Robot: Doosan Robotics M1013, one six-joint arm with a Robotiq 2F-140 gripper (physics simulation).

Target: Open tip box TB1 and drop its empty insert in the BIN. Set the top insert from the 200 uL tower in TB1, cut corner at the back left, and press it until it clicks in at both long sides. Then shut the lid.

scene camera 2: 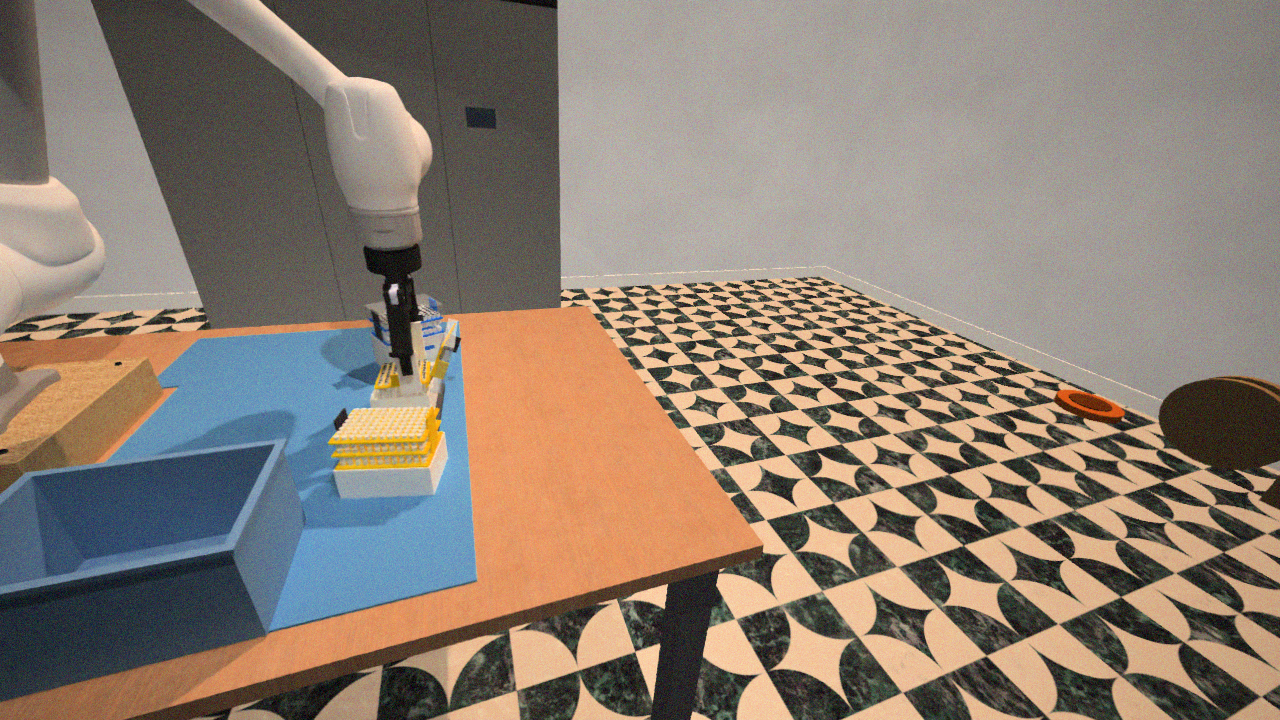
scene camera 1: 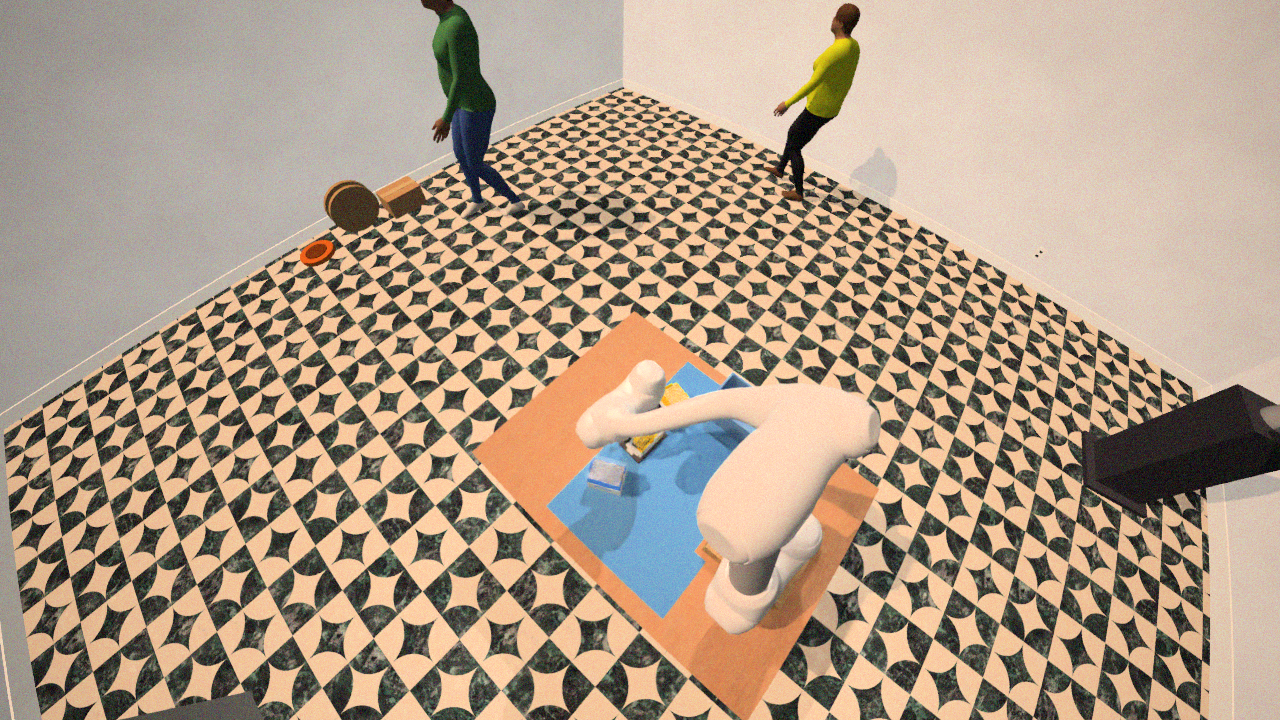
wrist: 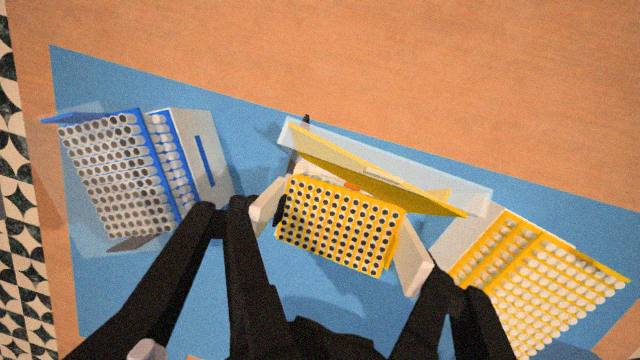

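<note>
My gripper is shut on a yellow 200 uL insert, one finger at each short end. The insert is level, right at the top of TB1's white base; whether it has clicked in at the long sides cannot be told. TB1's lid stands open behind it, with a yellow panel. An orange catch shows at the base's rear edge. The 200 uL tower stands beside TB1. The arm hides the gripper in scene camera 1. The cut corner is not clear.
The blue BIN stands at the mat's near end in scene camera 2. A blue-racked tower stands on TB1's other side. A wooden block lies by the arm's base. Two people are beyond the table.
</note>
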